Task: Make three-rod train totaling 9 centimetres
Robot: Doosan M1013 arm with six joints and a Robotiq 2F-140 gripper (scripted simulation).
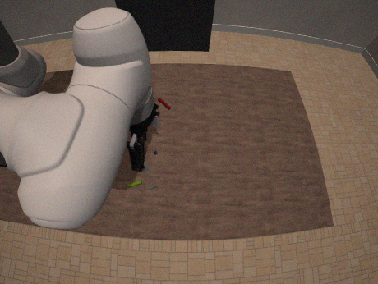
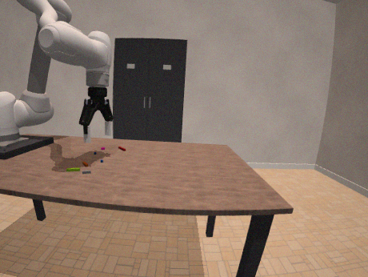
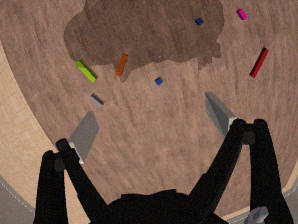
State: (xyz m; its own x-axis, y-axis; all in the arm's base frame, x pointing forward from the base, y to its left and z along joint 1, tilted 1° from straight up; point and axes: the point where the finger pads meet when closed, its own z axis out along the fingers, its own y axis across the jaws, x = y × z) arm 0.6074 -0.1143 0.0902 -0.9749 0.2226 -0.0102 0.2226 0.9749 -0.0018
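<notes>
The grey rod lies 10 mm behind my hand, 110 mm to the right of it and 120 mm below it. The rest, counted from my hand: orange rod: 50 mm behind, 30 mm to the right, 120 mm below; then magenta rod: 70 mm behind, 220 mm to the left, 120 mm below; then lime rod: 70 mm behind, 90 mm to the right, 120 mm below.
</notes>
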